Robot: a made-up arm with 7 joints. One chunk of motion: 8 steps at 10 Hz.
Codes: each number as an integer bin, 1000 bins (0 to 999) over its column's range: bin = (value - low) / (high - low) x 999, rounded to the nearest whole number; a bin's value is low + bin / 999 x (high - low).
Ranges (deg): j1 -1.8..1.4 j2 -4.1..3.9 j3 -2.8..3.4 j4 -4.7..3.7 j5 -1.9..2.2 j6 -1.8..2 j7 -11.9..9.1
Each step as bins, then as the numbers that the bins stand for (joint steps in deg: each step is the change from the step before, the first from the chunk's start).
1 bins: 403 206 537 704 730 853 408
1 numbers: -0.509 -2.450 0.533 1.220 1.096 1.445 -3.323
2 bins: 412 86 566 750 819 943 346
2 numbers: -0.480 -3.411 0.713 1.606 1.461 1.787 -4.627
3 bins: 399 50 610 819 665 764 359
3 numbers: -0.522 -3.700 0.986 2.186 0.829 1.106 -4.353
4 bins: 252 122 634 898 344 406 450
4 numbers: -0.993 -3.123 1.135 2.851 -0.488 -0.256 -2.441
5 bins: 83 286 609 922 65 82 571
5 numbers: -1.534 -1.810 0.980 3.053 -1.633 -1.488 0.103
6 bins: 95 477 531 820 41 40 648
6 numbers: -1.496 -0.280 0.495 2.195 -1.732 -1.648 1.722
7 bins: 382 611 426 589 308 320 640
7 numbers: -0.576 0.793 -0.156 0.253 -0.636 -0.583 1.553
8 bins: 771 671 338 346 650 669 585
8 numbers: 0.670 1.273 -0.702 -1.791 0.768 0.745 0.397
